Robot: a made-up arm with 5 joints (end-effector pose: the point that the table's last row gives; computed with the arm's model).
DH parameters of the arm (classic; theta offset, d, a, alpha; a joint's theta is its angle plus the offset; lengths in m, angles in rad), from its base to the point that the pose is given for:
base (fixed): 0.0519 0 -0.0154 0
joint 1: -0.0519 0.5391 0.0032 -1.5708
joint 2: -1.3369 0 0.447 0
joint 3: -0.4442 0 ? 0
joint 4: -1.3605 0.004 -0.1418 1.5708
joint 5: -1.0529 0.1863 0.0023 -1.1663
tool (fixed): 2.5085 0.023 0 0
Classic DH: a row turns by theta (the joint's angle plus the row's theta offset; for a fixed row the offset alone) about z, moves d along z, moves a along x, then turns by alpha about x.
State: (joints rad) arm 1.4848 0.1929 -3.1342 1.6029 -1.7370
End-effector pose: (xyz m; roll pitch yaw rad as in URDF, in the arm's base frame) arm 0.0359 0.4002 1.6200 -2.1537 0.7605 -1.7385
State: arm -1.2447 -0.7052 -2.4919 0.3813 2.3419
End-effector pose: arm -0.1462 0.4238 1.7395 0.7868 0.3811 2.7672
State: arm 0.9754 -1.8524 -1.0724 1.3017 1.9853
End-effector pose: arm -0.1723 -0.1996 1.2712 0.1781 -0.6920 -1.4446
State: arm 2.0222 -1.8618 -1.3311 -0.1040 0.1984
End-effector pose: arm 0.2963 -0.6806 1.2534 0.9077 0.6336 -2.3547
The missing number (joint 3, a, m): -0.586
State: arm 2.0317 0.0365 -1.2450 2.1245 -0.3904
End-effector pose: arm -0.2952 0.5528 0.6666 -1.0045 -0.4479 -3.0833
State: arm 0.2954 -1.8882 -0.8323 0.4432 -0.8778
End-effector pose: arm -0.2537 -0.0792 1.2951 2.1996 0.8254 1.9962
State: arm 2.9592 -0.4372 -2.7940 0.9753 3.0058
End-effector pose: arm 0.1930 -0.0375 1.7860 0.0770 0.4221 0.9736
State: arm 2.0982 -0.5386 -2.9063 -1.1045 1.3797
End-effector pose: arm 0.2830 -0.5623 1.3631 -2.1710 1.1566 2.0029
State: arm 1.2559 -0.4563 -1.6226 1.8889 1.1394
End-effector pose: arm 0.1221 0.5028 1.1956 -2.1094 -0.7609 1.4820
